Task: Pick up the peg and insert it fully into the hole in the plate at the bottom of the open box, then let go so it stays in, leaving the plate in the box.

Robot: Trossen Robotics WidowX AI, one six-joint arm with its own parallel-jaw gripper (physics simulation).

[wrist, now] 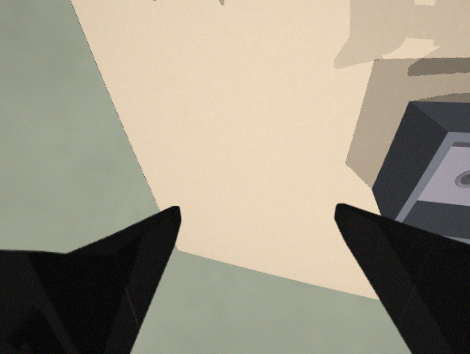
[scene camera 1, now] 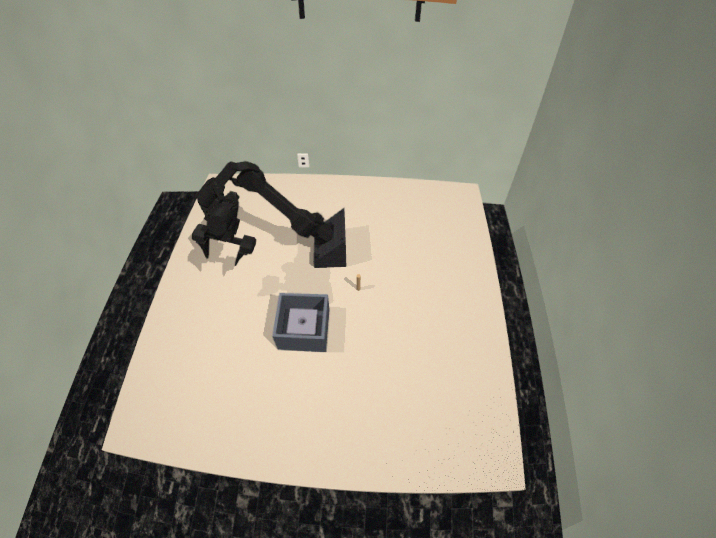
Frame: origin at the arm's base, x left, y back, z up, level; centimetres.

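Where they show: gripper, fingertip midpoint: (wrist: 257, 212) (scene camera 1: 221, 261); arm's base, link origin: (scene camera 1: 327, 234).
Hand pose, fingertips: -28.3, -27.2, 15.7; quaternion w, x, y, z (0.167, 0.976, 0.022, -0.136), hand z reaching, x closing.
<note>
Things, the pixels of their top centre, and the offset from my fingertips, as dx, dy, dz. Level surfaces: height alone.
- small tan peg, top centre: (scene camera 1: 358, 275) +41.2, +10.4, -16.3
- dark blue-grey open box, top centre: (scene camera 1: 300, 314) +24.6, -7.5, -14.6
- pale plate, top centre: (scene camera 1: 302, 320) +24.6, -7.5, -18.2
- cream table top, surface height: dz -24.3
A small tan peg (scene camera 1: 358, 282) stands upright on the table, right of the box and near the arm's base. The dark blue-grey open box (scene camera 1: 302, 344) (wrist: 407, 150) stands left of and nearer the camera than the peg in the scene view; part of it shows at the right of the wrist view. A pale plate (scene camera 1: 294, 328) (wrist: 440, 192) with a round hole lies at the bottom of the box. My gripper (scene camera 1: 221, 261) (wrist: 257, 212) is open and empty, above the left part of the table, away from the peg and the box. The peg does not show in the wrist view.
The arm's black base (scene camera 1: 338, 251) stands behind the peg and the box. The cream table top (scene camera 1: 405, 376) (wrist: 240, 125) has a left edge close to the gripper. A dark floor strip (scene camera 1: 109, 323) runs beside it. A green wall (scene camera 1: 144, 86) rises behind.
</note>
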